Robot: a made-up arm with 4 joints. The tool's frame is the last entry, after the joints. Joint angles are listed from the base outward. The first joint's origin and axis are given. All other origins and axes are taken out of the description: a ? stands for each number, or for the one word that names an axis. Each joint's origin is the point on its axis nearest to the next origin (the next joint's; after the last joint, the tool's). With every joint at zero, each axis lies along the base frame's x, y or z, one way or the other. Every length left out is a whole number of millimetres.
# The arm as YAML. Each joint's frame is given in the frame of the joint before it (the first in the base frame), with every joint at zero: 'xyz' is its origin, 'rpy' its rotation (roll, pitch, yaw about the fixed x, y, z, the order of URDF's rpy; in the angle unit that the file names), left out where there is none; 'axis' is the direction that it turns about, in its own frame. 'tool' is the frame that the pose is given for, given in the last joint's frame.
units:
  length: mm
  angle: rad
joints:
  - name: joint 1
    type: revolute
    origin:
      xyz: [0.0, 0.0, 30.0]
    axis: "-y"
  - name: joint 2
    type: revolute
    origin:
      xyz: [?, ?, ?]
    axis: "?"
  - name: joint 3
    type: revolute
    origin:
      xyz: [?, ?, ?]
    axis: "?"
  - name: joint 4
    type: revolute
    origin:
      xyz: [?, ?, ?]
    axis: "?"
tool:
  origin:
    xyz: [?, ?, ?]
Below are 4 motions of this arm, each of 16 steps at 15 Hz.
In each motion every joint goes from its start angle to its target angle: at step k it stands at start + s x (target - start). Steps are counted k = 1, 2, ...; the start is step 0. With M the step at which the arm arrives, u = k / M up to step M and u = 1 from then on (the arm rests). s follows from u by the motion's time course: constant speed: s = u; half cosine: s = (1 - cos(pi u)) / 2; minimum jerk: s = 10 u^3 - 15 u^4 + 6 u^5.
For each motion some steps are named. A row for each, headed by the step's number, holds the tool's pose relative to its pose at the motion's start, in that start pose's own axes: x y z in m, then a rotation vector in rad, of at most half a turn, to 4 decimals.
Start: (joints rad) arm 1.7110 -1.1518 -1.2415 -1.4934
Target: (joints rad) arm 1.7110 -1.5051 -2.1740 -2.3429
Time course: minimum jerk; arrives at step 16
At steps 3, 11, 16:
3: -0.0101 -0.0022 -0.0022 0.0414 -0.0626 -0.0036
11: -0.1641 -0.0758 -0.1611 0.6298 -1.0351 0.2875
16: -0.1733 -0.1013 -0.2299 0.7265 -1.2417 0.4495

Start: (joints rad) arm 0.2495 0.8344 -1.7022 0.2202
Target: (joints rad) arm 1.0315 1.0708 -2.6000 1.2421
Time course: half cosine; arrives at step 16
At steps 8, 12, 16:
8: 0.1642 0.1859 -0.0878 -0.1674 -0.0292 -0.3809
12: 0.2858 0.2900 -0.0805 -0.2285 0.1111 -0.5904
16: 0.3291 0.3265 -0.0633 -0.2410 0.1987 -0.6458

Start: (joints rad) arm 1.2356 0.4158 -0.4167 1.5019
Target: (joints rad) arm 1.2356 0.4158 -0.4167 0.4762
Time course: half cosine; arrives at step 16
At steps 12, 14, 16:
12: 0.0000 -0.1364 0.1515 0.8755 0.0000 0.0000
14: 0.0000 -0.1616 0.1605 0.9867 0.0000 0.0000
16: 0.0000 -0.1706 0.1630 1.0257 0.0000 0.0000

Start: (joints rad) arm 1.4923 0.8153 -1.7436 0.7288
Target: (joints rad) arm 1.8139 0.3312 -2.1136 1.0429
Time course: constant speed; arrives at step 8
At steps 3, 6, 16:
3: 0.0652 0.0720 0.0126 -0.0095 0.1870 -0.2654
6: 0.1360 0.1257 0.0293 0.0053 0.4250 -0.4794
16: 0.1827 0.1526 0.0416 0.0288 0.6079 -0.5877

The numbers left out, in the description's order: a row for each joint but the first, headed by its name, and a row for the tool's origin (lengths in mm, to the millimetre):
joint 2: xyz -180.0 0.0 -270.0, axis +z
joint 3: xyz -100.0 -100.0 0.0, axis +z
joint 4: xyz -200.0 -70.0 0.0, axis -x
tool: xyz 0.0 230.0 70.0

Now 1 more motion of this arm.
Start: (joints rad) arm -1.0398 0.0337 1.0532 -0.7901
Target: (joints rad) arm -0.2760 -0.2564 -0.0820 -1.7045
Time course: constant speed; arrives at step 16
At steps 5, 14, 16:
5: 0.0233 -0.0429 -0.0679 0.0974 -0.4487 -0.1383
14: 0.0772 -0.2022 -0.2184 0.3559 -1.3506 0.1467
16: 0.1064 -0.2527 -0.2539 0.4197 -1.5329 0.3042

